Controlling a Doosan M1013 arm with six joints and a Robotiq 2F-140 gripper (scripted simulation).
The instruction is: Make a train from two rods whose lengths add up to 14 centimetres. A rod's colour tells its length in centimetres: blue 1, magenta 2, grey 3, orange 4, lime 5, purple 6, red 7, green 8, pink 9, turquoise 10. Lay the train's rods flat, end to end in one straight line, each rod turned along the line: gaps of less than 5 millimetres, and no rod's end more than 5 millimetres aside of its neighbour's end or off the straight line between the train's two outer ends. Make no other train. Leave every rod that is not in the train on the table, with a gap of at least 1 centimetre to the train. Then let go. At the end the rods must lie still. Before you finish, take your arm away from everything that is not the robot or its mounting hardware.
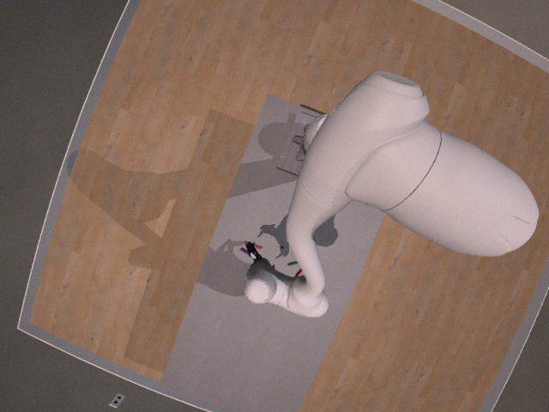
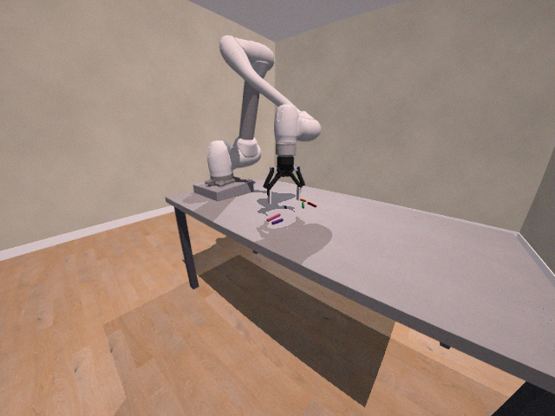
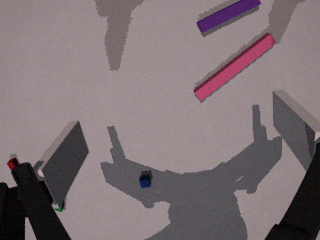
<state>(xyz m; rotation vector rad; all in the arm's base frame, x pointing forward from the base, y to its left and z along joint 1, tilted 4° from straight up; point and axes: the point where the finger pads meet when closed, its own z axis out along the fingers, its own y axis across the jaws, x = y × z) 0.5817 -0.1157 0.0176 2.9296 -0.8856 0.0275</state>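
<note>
The purple rod is 90 mm to the right of my hand, 80 mm below it and 20 mm ahead of it. The rest, counted from my hand: pink rod 80 mm below, 60 mm to the right, 20 mm behind; green rod 180 mm to the left, 80 mm below, 10 mm ahead; small blue rod 90 mm to the left, 80 mm below, 50 mm behind.
</note>
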